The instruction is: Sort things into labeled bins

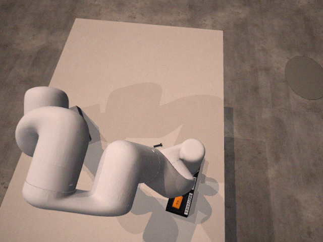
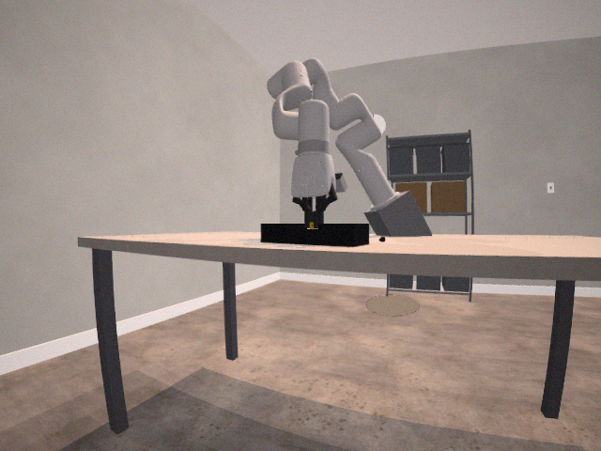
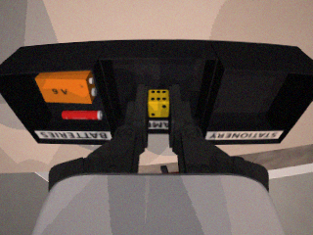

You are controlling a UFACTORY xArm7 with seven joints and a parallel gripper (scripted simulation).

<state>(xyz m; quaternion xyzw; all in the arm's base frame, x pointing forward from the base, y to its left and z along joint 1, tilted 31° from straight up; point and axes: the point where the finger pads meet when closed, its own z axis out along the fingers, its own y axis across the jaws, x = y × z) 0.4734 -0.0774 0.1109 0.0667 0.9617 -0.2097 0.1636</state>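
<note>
Right now the white domino is 13 cm behind my hand, 8 cm to the left of it and 5 cm below it. Also, from my hand: orange battery (7 cm to the right, 4 cm below, 1 cm behind); yellow die (1 cm below); red stick (9 cm to the right, 4 cm below, 2 cm ahead).
</note>
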